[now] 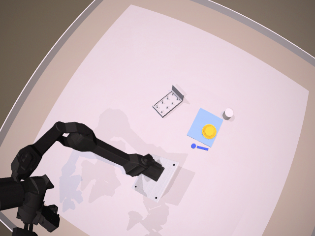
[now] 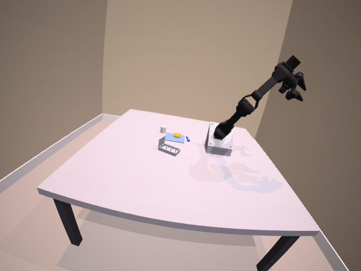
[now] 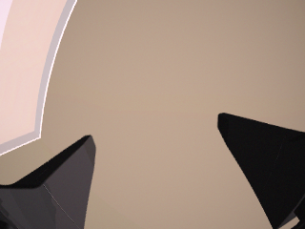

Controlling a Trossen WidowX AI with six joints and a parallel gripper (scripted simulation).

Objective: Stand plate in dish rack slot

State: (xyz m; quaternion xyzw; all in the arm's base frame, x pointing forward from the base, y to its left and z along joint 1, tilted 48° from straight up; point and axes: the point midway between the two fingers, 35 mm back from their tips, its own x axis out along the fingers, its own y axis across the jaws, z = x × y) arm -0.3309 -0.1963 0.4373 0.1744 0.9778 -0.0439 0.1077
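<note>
My gripper tip is now 670 mm short of the yellow plate, 310 mm to the left of it and 510 mm above it. Also, from my gripper tip: grey dish rack (700 mm ahead, 80 mm to the right, 510 mm below); then light blue mat (690 mm ahead, 290 mm to the right, 530 mm below); then blue spoon (590 mm ahead, 300 mm to the right, 530 mm below).
</note>
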